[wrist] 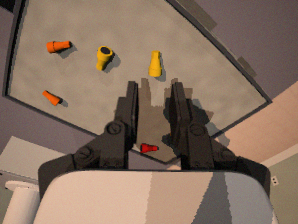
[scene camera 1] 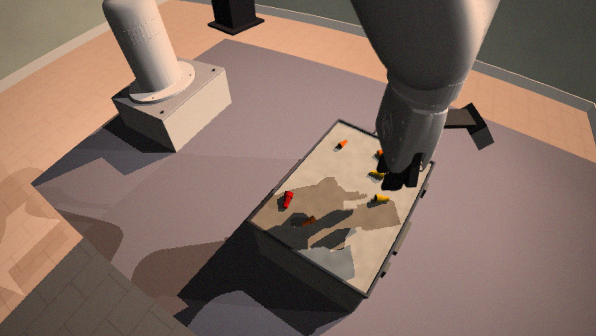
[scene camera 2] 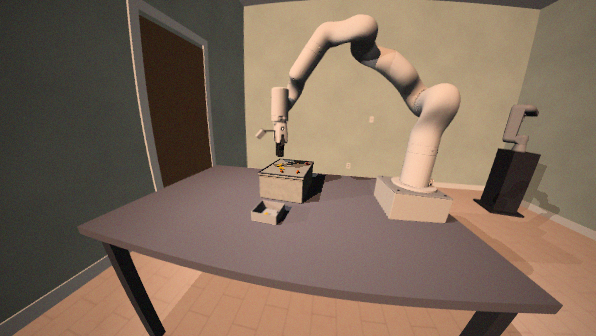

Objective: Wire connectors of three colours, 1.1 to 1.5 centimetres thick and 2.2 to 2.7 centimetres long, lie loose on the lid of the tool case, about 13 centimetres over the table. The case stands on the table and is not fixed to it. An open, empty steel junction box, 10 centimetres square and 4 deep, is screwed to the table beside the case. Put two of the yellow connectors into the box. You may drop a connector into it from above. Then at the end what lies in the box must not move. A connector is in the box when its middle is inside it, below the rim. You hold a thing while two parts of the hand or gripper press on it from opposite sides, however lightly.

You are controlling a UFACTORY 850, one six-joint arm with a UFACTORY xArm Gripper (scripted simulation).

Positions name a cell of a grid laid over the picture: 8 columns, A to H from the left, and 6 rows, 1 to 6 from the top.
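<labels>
Tool case: visible in scene camera 1 (E5), scene camera 2 (D4) and the wrist view (G3).
</labels>
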